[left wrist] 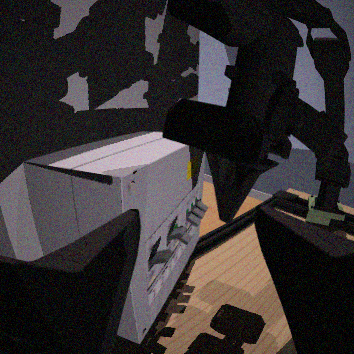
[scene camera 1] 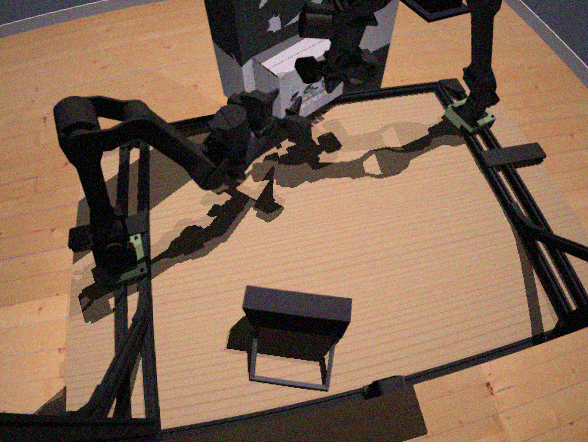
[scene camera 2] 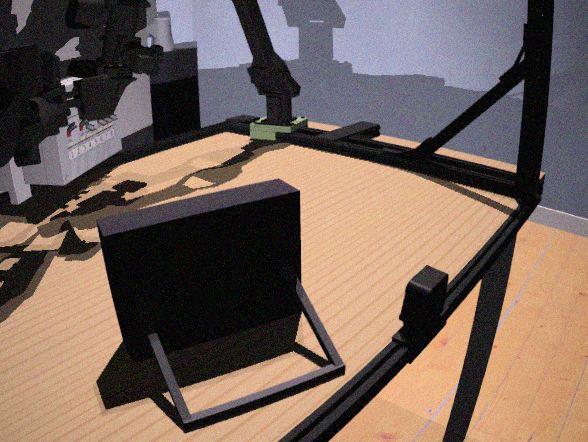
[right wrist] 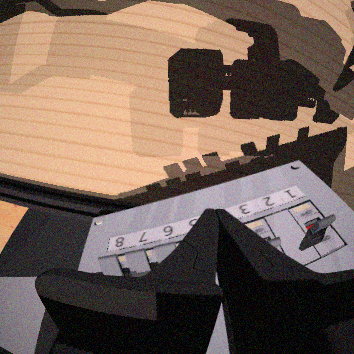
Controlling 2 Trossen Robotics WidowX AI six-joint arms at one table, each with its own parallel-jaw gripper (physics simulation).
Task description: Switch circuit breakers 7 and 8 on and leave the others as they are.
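Pixels of known places: left gripper, between the fingertips: (left wrist: 198,216) (scene camera 1: 289,93) (scene camera 2: 69,95); right gripper, between the fingertips: (left wrist: 224,220) (scene camera 1: 328,92) (right wrist: 213,217); left arm's base, origin of its link: (scene camera 1: 121,259); right arm's base, origin of its link: (left wrist: 325,204) (scene camera 1: 472,111) (scene camera 2: 279,120).
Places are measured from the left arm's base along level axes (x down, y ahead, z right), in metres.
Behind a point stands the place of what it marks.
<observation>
The pale grey breaker box (scene camera 2: 55,161) @(x -0.048, y 0.446, z -0.217 m) (left wrist: 157,175) @(x -0.161, y 0.497, z -0.222 m) (right wrist: 180,212) @(x -0.031, y 0.569, z -0.247 m) stands at the back of the table, with labels 1 to 8 along its face. In the right wrist view, breaker 8 (right wrist: 123,262) @(x -0.073, y 0.614, z -0.262 m) and breaker 7 (right wrist: 151,256) @(x -0.073, y 0.593, z -0.255 m) show partly at lower left; my fingers hide much of them, so their settings cannot be told. Breaker 1 (right wrist: 320,229) @(x -0.098, y 0.486, z -0.214 m) shows red beside its protruding lever. My right gripper (left wrist: 224,220) @(x -0.104, y 0.566, z -0.194 m) (right wrist: 213,217) @(x -0.104, y 0.566, z -0.194 m) is shut and empty, in front of the panel, covering labels 4 and 5. My left gripper (left wrist: 198,216) @(x -0.165, y 0.455, z -0.156 m) is open and empty, beside the box's low-number end.
A black panel on a stand (scene camera 1: 297,304) @(x -0.105, y 0.309, z 0.254 m) (scene camera 2: 200,270) @(x -0.053, y 0.291, z 0.265 m) is at the table's front. Black rails (scene camera 1: 280,404) (scene camera 2: 360,372) edge the table. A dark cabinet (scene camera 2: 175,105) is behind the box. Both arms are close together around the box.
</observation>
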